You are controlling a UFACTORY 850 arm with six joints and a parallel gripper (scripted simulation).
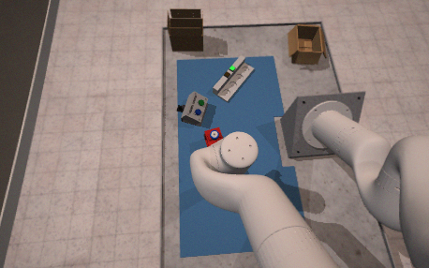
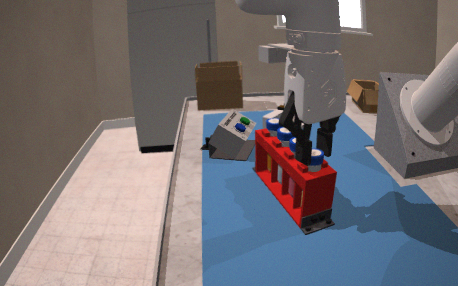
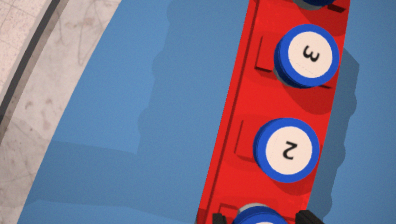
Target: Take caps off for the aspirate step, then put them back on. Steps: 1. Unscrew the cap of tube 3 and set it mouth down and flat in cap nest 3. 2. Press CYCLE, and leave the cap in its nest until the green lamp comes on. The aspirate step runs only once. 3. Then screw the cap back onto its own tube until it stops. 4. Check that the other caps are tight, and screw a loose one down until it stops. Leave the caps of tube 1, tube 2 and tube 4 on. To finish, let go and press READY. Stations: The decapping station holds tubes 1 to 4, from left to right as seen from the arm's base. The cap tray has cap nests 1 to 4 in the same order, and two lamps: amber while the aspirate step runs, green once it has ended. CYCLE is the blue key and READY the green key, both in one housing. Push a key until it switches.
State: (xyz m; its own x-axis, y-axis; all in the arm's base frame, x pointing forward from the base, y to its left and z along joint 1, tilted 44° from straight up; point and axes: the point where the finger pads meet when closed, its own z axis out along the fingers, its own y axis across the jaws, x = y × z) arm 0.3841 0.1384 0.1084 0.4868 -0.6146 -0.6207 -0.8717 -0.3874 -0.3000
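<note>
Now: hand 10 cm to the left of the blue cap, 3 cm short of it and 2 cm above it. From my hand the other things lie so: blue key (27 cm to the right, 10 cm ahead, 6 cm below); then grey key housing (29 cm to the right, 11 cm ahead, 8 cm below); then cap marked 4 (15 cm to the right, 4 cm ahead, 2 cm below).
</note>
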